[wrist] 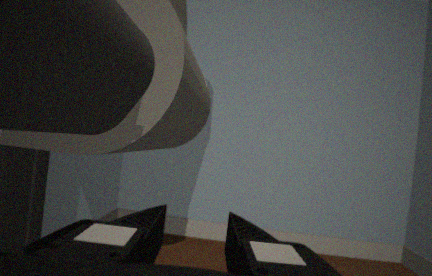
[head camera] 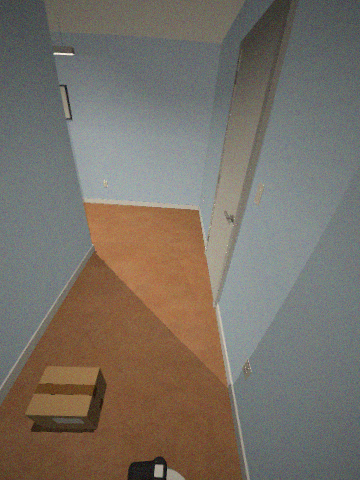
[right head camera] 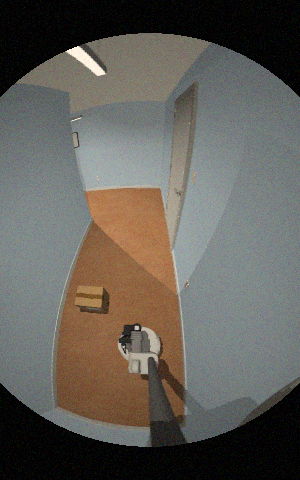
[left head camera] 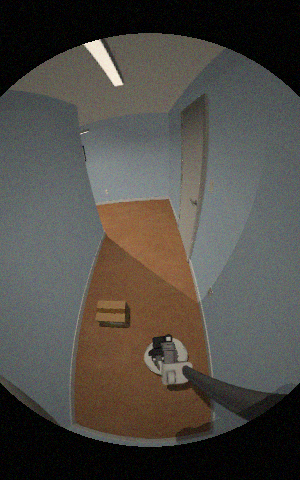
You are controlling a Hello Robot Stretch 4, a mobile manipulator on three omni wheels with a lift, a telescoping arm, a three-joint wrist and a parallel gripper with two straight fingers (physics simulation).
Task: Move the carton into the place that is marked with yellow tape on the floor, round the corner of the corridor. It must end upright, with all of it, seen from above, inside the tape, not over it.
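Places are measured from the robot's base along level axes (x ahead, y left, z up), in millimetres.
Pixels of known places: gripper, fingertip midpoint: (wrist: 195, 227) (left head camera: 159, 365).
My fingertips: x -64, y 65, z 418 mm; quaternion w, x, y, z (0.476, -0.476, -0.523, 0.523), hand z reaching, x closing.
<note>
Behind a point stands the place of what it marks.
The tan carton (head camera: 64, 404) {z 250, x 390, y 518 mm} (left head camera: 111, 318) {z 250, x 370, y 519 mm} (right head camera: 90, 301) {z 250, x 395, y 508 mm} stands upright on the floor near the left wall. A brown tape strip crosses its top and a pale label is on its near side. A gap of floor separates it from the left baseboard. My black gripper (wrist: 195, 227) {z 418, x -64, y 65 mm} is open, with nothing between its two fingers. In the left and right head views it is above the round white base, to the right of the carton and nearer, apart from it. The carton does not show in the wrist view. The yellow tape does not show in any view.
The left wall (head camera: 30, 200) {z 961, x 1318, y 1051 mm} (left head camera: 45, 225) {z 1066, x 854, y 1044 mm} (right head camera: 35, 210) {z 1031, x 923, y 1045 mm} ends at a corner ahead, where the corridor opens left. A far wall (head camera: 140, 120) {z 1423, x 3537, y 690 mm} closes the corridor. A grey door (head camera: 240, 145) {z 1377, x 1619, y -419 mm} (left head camera: 192, 175) {z 1160, x 1597, y -419 mm} (right head camera: 181, 160) {z 1240, x 1514, y -421 mm} is in the right wall. The arm (left head camera: 220, 390) {z 1157, x -68, y -81 mm} (right head camera: 162, 415) {z 1305, x -56, y -98 mm} reaches in from below.
</note>
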